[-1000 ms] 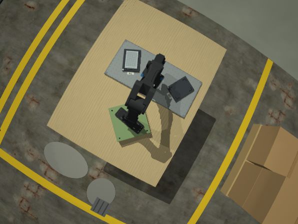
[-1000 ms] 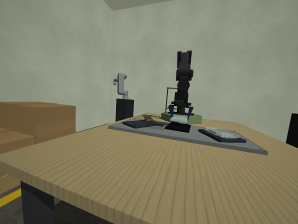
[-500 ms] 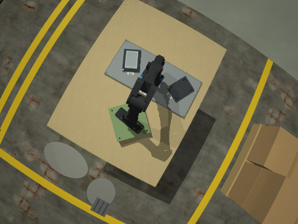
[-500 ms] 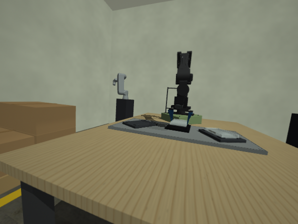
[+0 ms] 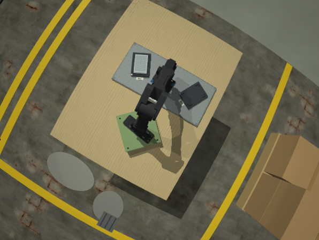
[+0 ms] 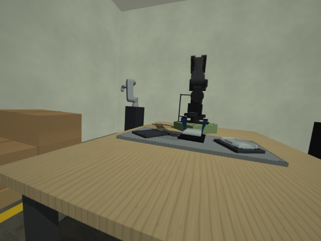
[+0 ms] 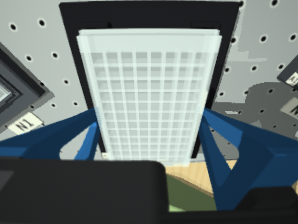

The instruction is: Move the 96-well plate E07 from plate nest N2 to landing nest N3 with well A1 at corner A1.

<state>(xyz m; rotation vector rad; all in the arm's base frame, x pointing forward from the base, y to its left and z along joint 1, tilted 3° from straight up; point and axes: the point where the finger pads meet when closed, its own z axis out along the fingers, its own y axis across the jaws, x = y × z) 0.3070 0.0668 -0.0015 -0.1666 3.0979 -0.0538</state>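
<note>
My hand is 3 cm above the black nest N3. From my hand the other things lie so: black nest N2 (9 cm ahead, 20 cm to the right, 3 cm below); N2 label (17 cm to the right, 3 cm below); N1 label (5 cm behind, 14 cm to the left, 3 cm below).
</note>
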